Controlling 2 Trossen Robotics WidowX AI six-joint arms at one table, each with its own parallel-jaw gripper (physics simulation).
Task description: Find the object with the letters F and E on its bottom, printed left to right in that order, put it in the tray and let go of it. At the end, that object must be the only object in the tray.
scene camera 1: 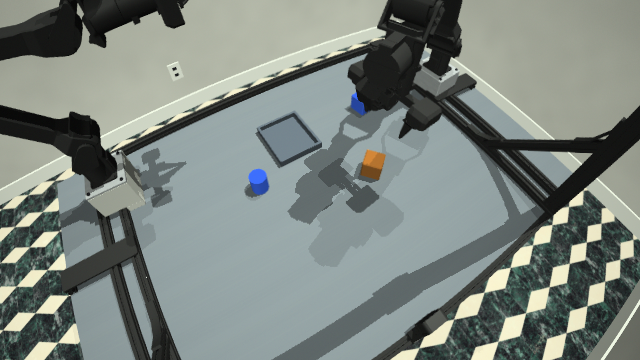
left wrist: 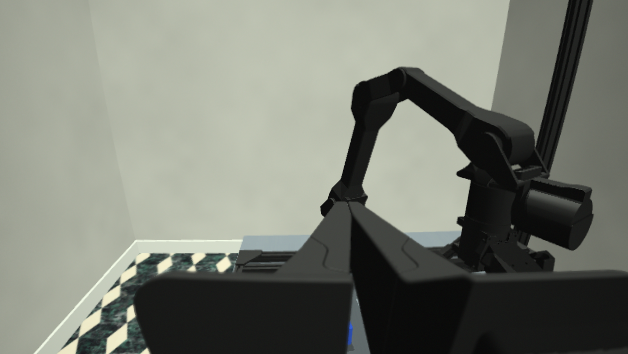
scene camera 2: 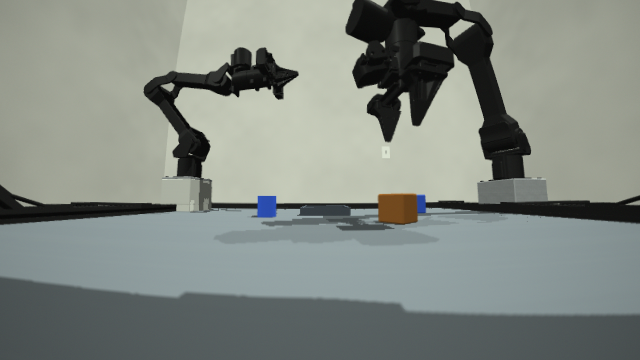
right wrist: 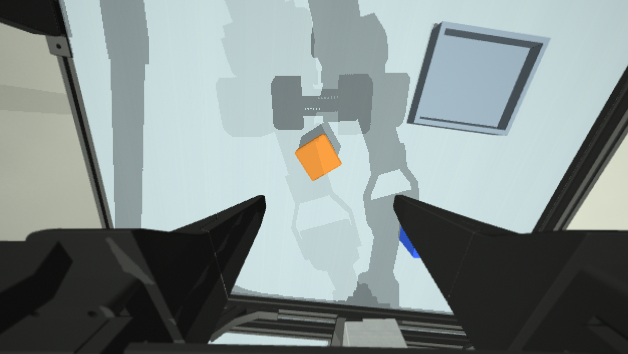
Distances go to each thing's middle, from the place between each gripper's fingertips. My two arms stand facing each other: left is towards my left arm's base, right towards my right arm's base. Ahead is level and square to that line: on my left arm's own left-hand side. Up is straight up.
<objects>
My left gripper is now 41 cm above the grey tray [scene camera 1: 288, 137], 9 cm to the left of it and 4 cm past it. Also, from my left hand: orange cube [scene camera 2: 401, 208] 40 cm below, 22 cm to the right, 21 cm behind.
I see my right gripper 12 cm above the orange cube, 1 cm to the right of it and 1 cm past it. From my right hand the other things lie so: grey tray 16 cm ahead, 15 cm to the left, 14 cm below.
</objects>
